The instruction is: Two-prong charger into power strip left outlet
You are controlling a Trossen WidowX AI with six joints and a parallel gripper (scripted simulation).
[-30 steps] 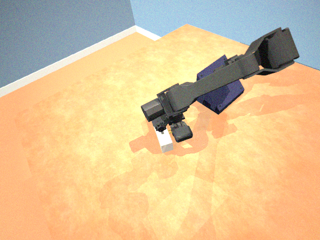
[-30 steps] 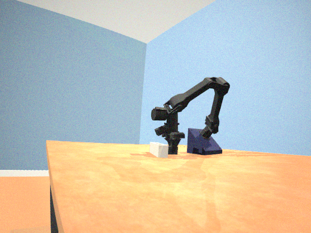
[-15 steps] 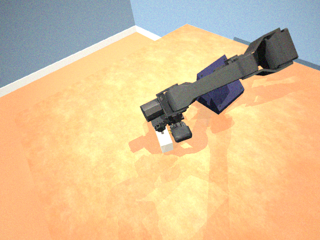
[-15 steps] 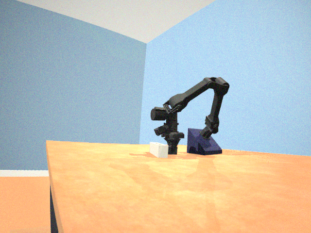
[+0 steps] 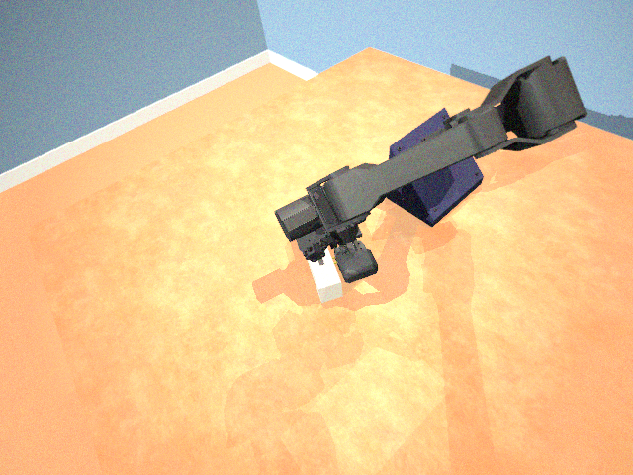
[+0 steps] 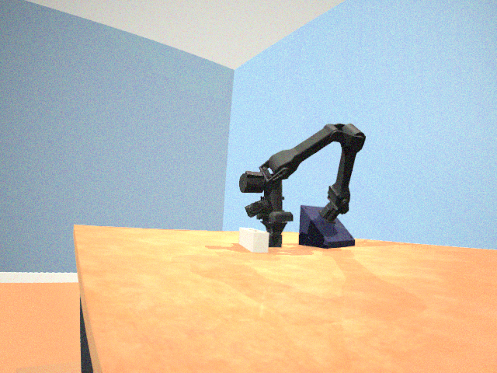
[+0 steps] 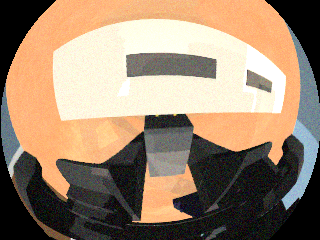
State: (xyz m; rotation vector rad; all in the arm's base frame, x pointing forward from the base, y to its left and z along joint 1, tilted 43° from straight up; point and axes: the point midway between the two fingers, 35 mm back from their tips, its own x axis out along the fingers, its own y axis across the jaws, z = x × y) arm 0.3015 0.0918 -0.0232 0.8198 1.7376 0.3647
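My gripper tip is now 20 mm short of the dark grey charger, 10 mm to the left of it and 10 mm below it.
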